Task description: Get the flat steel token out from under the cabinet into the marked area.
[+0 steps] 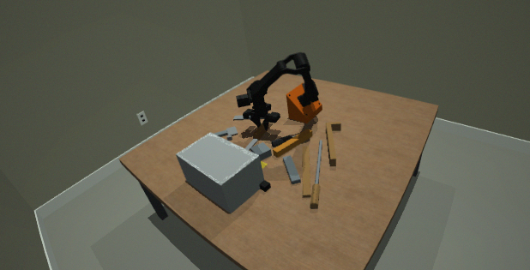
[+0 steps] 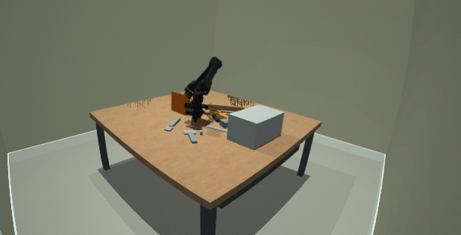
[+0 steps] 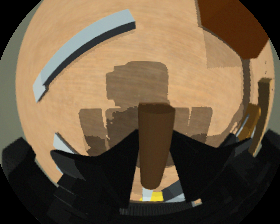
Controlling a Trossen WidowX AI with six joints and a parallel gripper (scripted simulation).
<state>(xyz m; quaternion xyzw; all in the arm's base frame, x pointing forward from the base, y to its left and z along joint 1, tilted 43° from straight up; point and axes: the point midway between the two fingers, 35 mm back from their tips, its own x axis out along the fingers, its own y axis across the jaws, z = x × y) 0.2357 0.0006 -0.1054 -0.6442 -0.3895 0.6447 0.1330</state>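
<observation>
The grey block lies 14 cm to the left of my gripper tip, 14 cm ahead of it and 1 cm above it. Also, from my gripper tip: wooden stick 37 cm to the left, 10 cm ahead; orange bar 21 cm to the left, 1 cm above; grey t-piece 15 cm to the right, 15 cm ahead.
</observation>
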